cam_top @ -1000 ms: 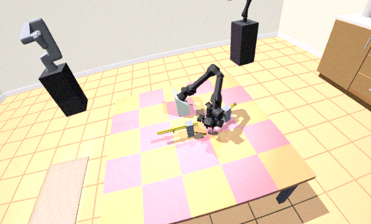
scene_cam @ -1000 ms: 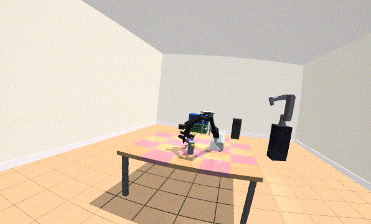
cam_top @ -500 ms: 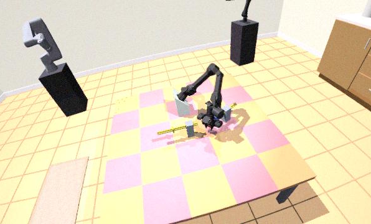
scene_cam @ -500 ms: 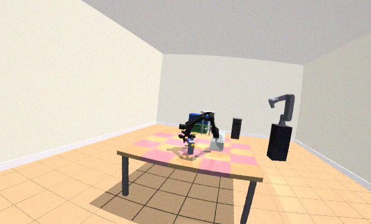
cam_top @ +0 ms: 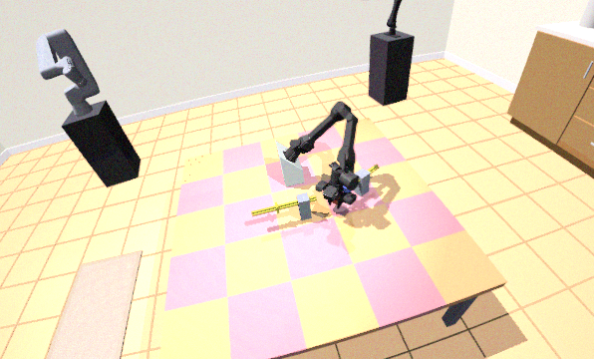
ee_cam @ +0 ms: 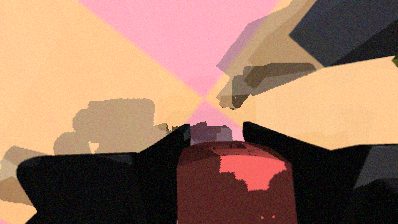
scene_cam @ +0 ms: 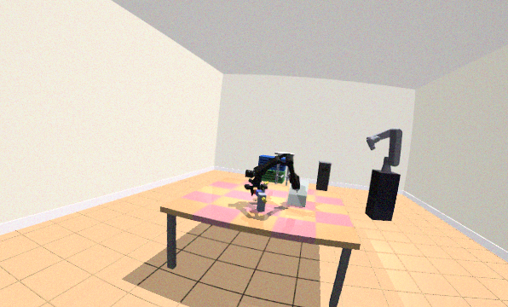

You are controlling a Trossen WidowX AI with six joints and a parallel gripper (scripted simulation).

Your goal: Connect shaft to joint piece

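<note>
Right now my gripper tip is 40 mm below the dark red joint piece, 20 mm to the right of it and 10 mm past it.
</note>
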